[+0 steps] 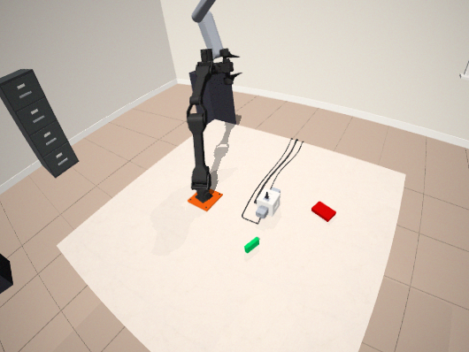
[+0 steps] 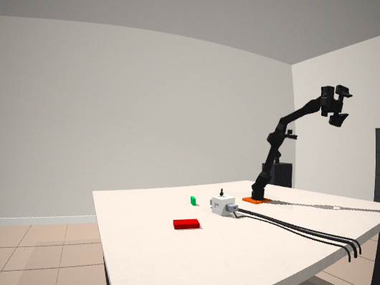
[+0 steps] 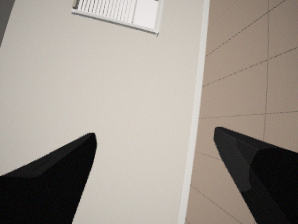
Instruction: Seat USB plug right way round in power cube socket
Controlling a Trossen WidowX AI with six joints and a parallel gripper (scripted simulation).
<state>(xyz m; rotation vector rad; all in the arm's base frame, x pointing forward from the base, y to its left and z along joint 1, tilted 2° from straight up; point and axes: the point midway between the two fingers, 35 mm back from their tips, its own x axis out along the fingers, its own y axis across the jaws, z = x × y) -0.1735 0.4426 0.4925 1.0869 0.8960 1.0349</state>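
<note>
My gripper tip is now 450 mm short of the black USB plug, 360 mm to the left of it and 390 mm above it. From my gripper tip the other things lie so: red block (660 mm ahead, 210 mm to the right, 470 mm below); then green block (530 mm ahead, 550 mm to the right, 460 mm below).
</note>
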